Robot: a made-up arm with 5 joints.
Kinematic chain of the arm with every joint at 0, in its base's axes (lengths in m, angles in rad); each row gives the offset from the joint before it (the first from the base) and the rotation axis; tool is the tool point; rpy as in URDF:
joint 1: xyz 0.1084 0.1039 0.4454 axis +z
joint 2: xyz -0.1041 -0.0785 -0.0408 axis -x
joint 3: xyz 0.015 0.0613 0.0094 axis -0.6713 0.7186 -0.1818
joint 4: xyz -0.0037 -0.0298 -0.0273 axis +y
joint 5: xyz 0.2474 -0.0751 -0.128 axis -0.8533 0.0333 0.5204
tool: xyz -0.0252 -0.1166 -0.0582 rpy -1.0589 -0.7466 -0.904
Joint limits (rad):
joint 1: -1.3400..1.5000
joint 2: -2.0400..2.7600
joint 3: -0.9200..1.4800
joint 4: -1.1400..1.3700
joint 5: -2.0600..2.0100
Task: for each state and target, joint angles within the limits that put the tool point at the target. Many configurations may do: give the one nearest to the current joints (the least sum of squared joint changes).
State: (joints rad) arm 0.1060 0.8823 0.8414 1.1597 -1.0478
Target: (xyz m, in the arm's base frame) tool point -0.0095 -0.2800 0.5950
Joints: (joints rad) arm 0.7841 0.5673 1.2306 1.0961 -0.2737
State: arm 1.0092 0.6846 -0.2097 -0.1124 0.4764
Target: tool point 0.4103 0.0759 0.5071
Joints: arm 0.7990 0.9361 -0.0009 -0.2907 0.5402
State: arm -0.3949 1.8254 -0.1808 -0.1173 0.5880
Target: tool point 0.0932 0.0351 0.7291
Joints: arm -0.2824 2.3736 0.2889 0.4562 0.4364
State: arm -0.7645 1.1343 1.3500 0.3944 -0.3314
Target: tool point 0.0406 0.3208 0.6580
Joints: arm -0.9140 1.9330 1.4800 0.3261 -0.2315
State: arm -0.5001 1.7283 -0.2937 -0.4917 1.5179
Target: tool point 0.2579 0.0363 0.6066
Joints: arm -0.2710 1.1321 -0.4286 -0.6587 1.1702
